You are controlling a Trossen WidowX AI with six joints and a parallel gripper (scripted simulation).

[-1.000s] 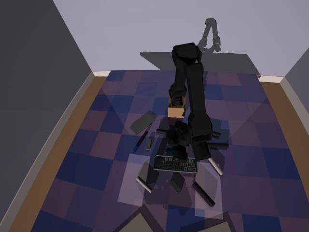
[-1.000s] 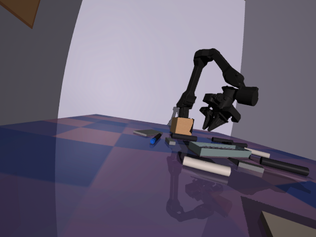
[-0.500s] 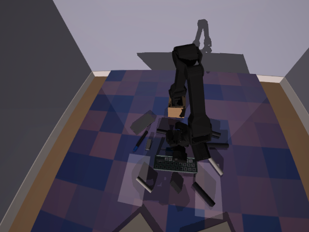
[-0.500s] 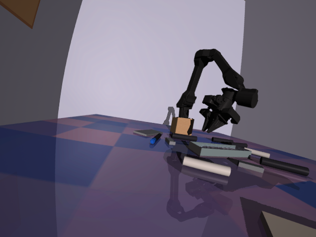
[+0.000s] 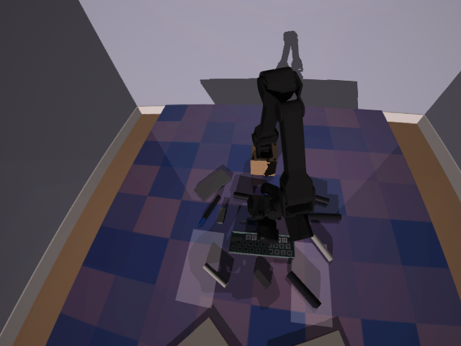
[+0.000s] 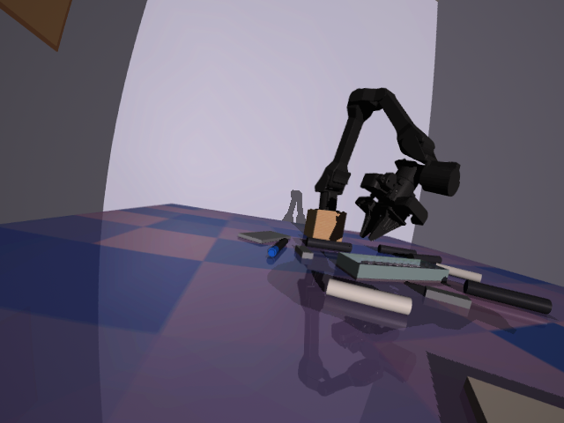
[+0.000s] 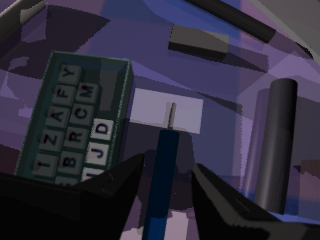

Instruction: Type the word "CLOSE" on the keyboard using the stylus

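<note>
Right now the blue stylus is 20 mm to the right of my gripper tip and 50 mm below it. Round my gripper tip: grey slab (170 mm behind, 170 mm to the right, 50 mm below); then small grey block (190 mm ahead, 10 mm to the left, 50 mm below); then blue-tipped pen (30 mm behind, 190 mm to the right, 50 mm below).
</note>
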